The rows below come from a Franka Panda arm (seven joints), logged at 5 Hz.
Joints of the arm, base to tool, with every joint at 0 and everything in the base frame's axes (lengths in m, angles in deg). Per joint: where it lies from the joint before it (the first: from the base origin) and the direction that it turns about. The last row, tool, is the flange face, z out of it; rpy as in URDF.
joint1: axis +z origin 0 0 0.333
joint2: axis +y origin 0 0 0
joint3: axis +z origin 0 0 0.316
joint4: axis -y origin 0.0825 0 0
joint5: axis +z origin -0.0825 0 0.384
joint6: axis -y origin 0 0 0
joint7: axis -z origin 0.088 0 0
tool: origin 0 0 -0.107 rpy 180 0 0
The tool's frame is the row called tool.
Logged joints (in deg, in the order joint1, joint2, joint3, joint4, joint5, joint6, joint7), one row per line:
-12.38 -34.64 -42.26 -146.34 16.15 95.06 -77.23
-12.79 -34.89 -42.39 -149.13 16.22 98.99 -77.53
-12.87 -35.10 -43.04 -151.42 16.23 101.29 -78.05
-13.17 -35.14 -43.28 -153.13 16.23 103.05 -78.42
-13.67 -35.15 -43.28 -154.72 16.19 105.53 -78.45
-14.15 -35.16 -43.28 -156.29 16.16 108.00 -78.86
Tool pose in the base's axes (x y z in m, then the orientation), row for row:
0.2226 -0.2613 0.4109 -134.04 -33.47 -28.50
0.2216 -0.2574 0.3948 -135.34 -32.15 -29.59
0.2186 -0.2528 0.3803 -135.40 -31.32 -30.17
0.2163 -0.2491 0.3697 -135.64 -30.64 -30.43
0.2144 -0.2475 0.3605 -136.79 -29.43 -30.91
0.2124 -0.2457 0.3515 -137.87 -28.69 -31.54
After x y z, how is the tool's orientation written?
As a rotation vector, in degrees.
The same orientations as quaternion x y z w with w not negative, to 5 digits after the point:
-0.89588 -0.22370 -0.19048 0.33328
-0.90038 -0.21388 -0.19685 0.32376
-0.90080 -0.20837 -0.20072 0.32382
-0.90190 -0.20373 -0.20234 0.32269
-0.90606 -0.19494 -0.20474 0.31487
-0.90940 -0.18924 -0.20804 0.30642

